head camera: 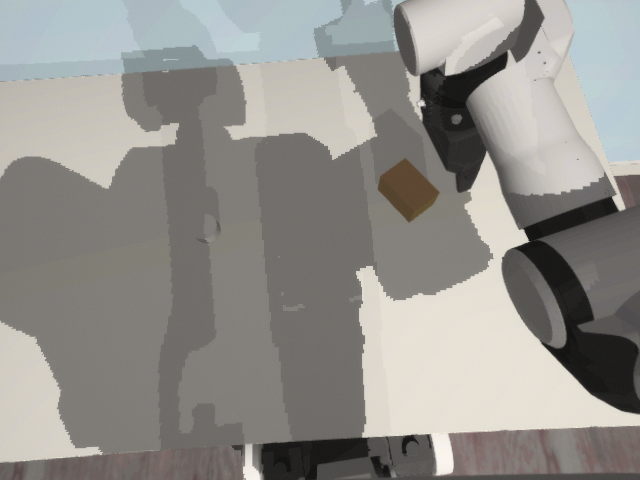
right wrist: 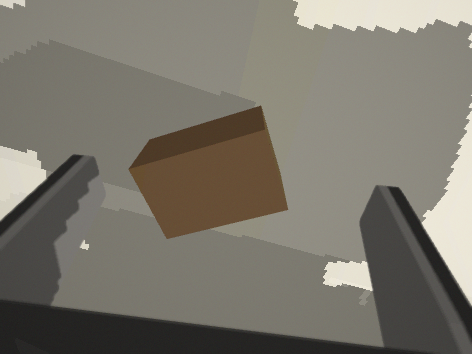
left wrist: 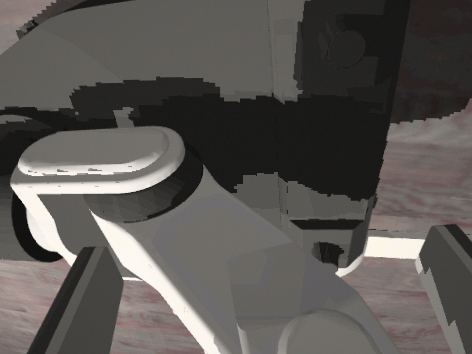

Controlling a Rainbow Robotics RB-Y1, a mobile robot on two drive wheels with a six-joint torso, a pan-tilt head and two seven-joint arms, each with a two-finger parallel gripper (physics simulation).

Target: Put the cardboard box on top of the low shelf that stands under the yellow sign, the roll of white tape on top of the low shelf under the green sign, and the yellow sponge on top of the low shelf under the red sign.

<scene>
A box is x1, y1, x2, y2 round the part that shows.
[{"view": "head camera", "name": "my right gripper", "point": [449, 160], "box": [416, 86, 486, 192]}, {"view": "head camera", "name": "brown cardboard box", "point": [403, 185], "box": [378, 158, 439, 222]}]
</scene>
